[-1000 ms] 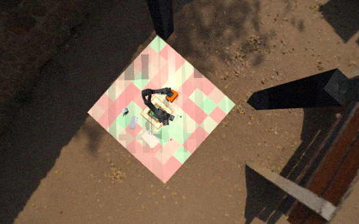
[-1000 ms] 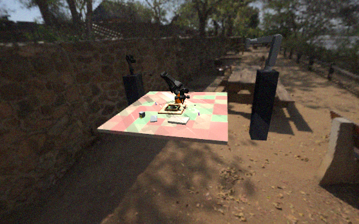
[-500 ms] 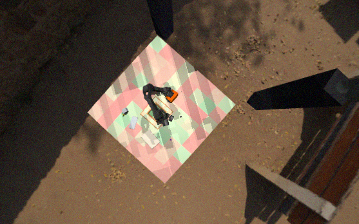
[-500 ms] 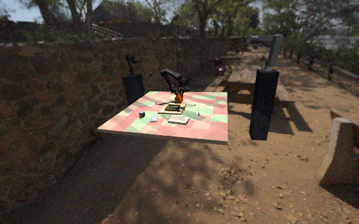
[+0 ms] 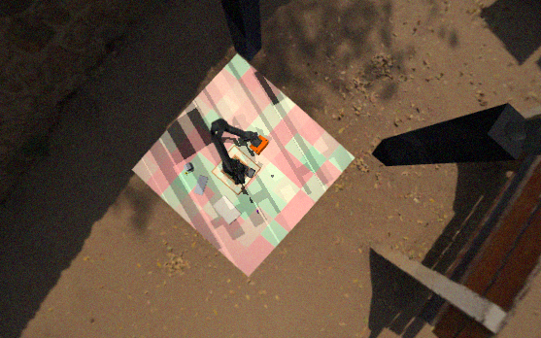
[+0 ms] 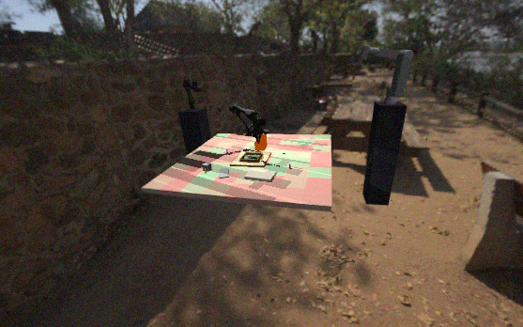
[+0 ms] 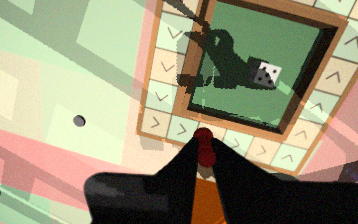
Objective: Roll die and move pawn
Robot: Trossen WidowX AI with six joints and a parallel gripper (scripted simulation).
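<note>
Right now the grey die is 6 cm ahead of my gripper tip, 7 cm to the right of it and 11 cm below it. Round my gripper tip: green dice tray: 6 cm ahead, 6 cm to the right, 13 cm below; then purple piece: 20 cm ahead, 28 cm to the left, 12 cm below; then red piece: 1 cm above.
</note>
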